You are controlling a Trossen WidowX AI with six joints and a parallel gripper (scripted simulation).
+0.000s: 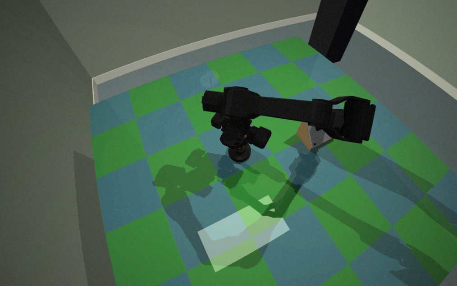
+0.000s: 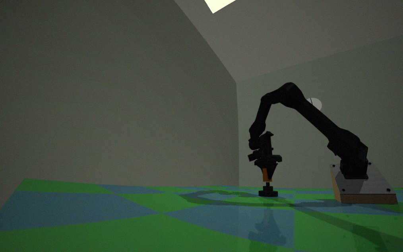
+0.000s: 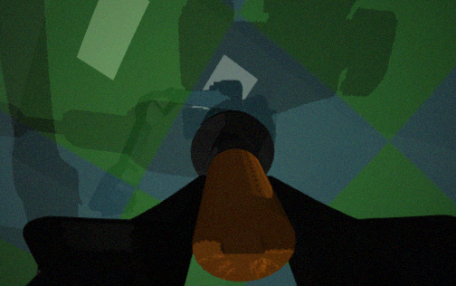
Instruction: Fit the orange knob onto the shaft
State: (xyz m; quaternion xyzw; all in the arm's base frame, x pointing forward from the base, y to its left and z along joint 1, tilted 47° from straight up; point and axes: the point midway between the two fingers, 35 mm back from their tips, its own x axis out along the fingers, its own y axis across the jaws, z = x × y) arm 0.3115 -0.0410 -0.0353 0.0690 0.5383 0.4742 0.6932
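Right now the orange knob is 20 mm above my gripper tip. Also, from my gripper tip: shaft 40 mm below.
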